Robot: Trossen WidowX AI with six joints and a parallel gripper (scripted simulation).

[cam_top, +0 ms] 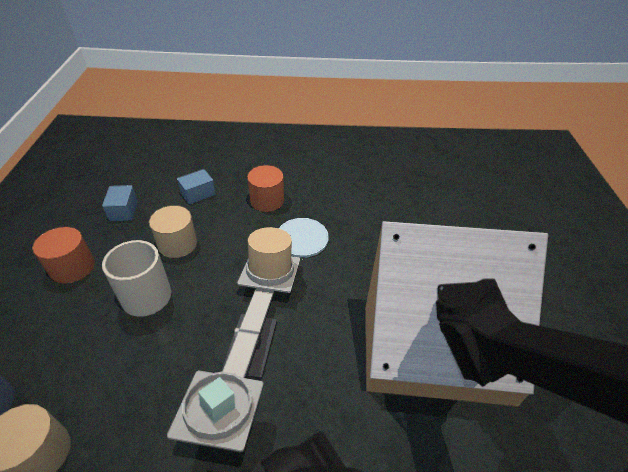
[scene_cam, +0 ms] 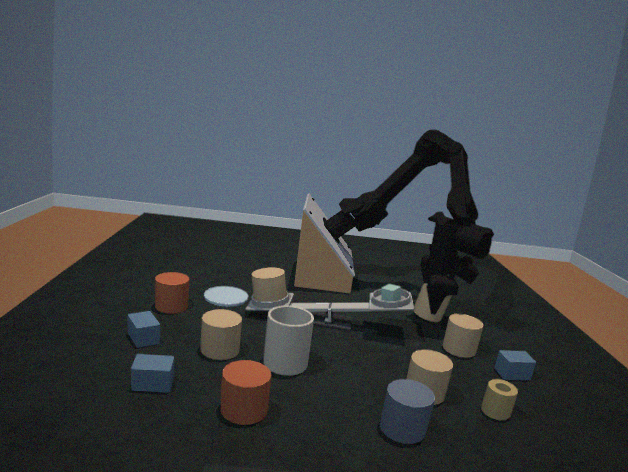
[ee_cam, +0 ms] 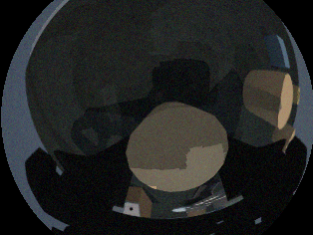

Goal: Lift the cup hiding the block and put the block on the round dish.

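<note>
Right now the mint block is 9 cm ahead of my gripper tip, 13 cm to the right of it and 6 cm above it. Also, from my gripper tip: blue-grey cylinder: 41 cm ahead, 15 cm to the right, 1 cm above; small yellow ring: 36 cm ahead, 1 cm to the left; white hollow cylinder: 24 cm ahead, 34 cm to the right, 2 cm above.
</note>
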